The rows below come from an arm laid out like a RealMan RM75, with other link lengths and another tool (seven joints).
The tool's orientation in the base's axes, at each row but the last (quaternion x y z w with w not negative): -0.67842 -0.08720 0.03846 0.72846; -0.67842 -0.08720 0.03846 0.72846; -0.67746 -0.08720 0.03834 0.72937; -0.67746 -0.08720 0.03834 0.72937; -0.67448 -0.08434 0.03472 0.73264; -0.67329 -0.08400 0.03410 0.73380; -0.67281 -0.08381 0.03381 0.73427; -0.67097 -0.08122 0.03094 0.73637; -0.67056 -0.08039 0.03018 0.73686; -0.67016 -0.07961 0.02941 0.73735
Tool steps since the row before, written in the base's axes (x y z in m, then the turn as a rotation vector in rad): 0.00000 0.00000 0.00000 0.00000 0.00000 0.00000; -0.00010 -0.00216 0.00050 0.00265 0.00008 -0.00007; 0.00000 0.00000 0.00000 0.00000 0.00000 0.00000; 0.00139 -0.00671 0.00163 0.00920 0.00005 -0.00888; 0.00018 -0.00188 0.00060 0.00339 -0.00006 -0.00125; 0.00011 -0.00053 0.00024 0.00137 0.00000 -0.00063; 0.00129 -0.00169 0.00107 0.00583 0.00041 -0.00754; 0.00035 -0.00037 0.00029 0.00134 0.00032 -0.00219; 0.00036 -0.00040 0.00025 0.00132 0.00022 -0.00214; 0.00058 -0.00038 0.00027 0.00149 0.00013 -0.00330
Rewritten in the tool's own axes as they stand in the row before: 0.00000 0.00000 0.00000 0.00000 0.00000 0.00000; -0.00044 -0.00067 -0.00207 0.00261 0.00024 -0.00040; 0.00000 0.00000 0.00000 0.00000 0.00000 0.00000; 0.00032 -0.00207 -0.00673 0.00837 0.00941 -0.00219; -0.00009 -0.00075 -0.00183 0.00323 0.00145 -0.00073; 0.00004 -0.00028 -0.00052 0.00130 0.00071 -0.00028; 0.00108 -0.00114 -0.00179 0.00522 0.00790 -0.00119; 0.00031 -0.00030 -0.00040 0.00120 0.00229 -0.00009; 0.00031 -0.00027 -0.00043 0.00117 0.00223 -0.00018; 0.00054 -0.00027 -0.00044 0.00123 0.00338 -0.00040
